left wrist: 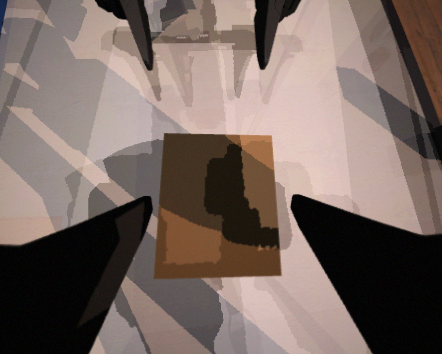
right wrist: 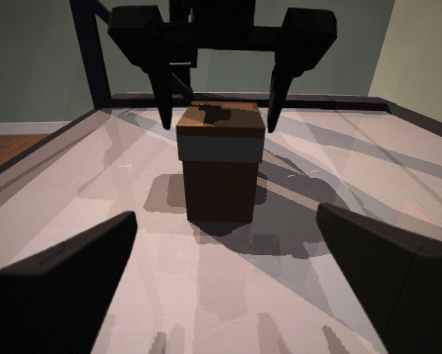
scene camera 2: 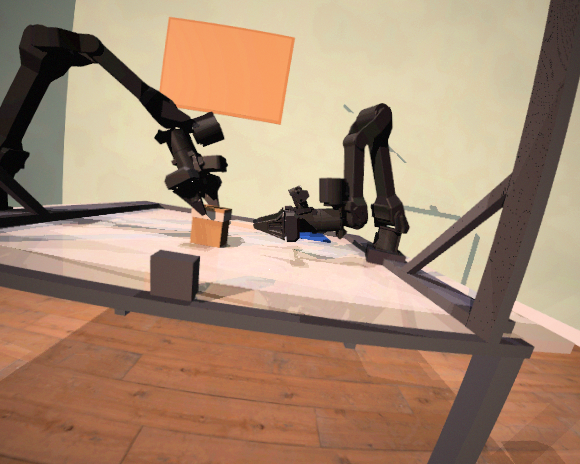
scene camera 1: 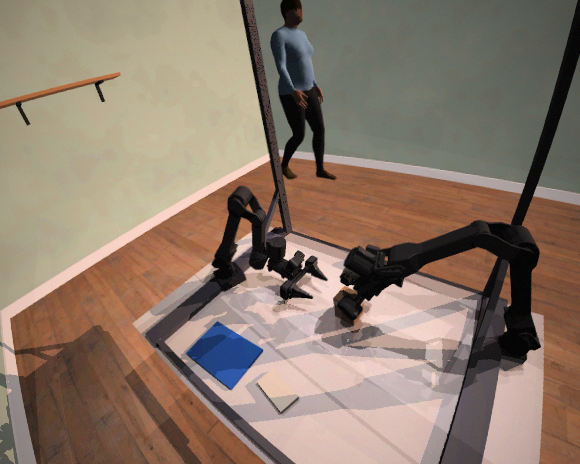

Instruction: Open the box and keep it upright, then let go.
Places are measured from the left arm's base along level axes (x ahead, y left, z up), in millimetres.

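Where they show: left gripper, fingertip midpoint: (left wrist: 223, 201) (right wrist: 218, 130) (scene camera 2: 212, 213); right gripper, fingertip midpoint: (left wrist: 208, 66) (right wrist: 227, 216) (scene camera 2: 255, 222) (scene camera 1: 320, 288); left arm's base at its link origin: (scene camera 1: 513, 347); right arm's base at its link origin: (scene camera 2: 385, 249) (scene camera 1: 228, 272).
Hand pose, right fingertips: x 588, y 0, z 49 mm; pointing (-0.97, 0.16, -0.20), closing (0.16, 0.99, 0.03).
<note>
Things, the pixels of their top centre, and the offset from my right fingertips. "*": a spot on its surface instead.
- blue square at a spot on its surface: (scene camera 1: 225, 352) * dx +195, dy +302, dz -60 mm
- cream block at its top centre: (scene camera 1: 276, 388) (scene camera 2: 246, 222) dx -12, dy +333, dz -53 mm
- dark block at its top centre: (scene camera 2: 177, 254) (scene camera 1: 372, 247) dx -106, dy -277, dz -11 mm
A small brown box (scene camera 1: 345, 292) (scene camera 2: 209, 232) (left wrist: 185, 240) (right wrist: 220, 192) stands upright on the white table. Its lid, with a pale band that looks grey in the right wrist view (right wrist: 220, 149), sits closed on top. My left gripper (scene camera 1: 352, 310) (scene camera 2: 209, 212) (left wrist: 223, 201) (right wrist: 218, 130) is open and points down over the box, one finger on either side at lid height. In the left wrist view gaps show beside both fingertips. My right gripper (scene camera 1: 319, 288) (scene camera 2: 256, 223) (left wrist: 208, 66) (right wrist: 227, 216) is open and empty, low over the table, level and facing the box, apart from it.
A blue square (scene camera 1: 225, 352) (scene camera 2: 315, 237) and a cream block (scene camera 1: 277, 391) lie on the table at the lower left of scene camera 1. A dark block (scene camera 2: 172, 275) stands on the table's near edge in scene camera 2. Frame posts (scene camera 1: 265, 110) (scene camera 2: 525, 175) rise at the corners.
</note>
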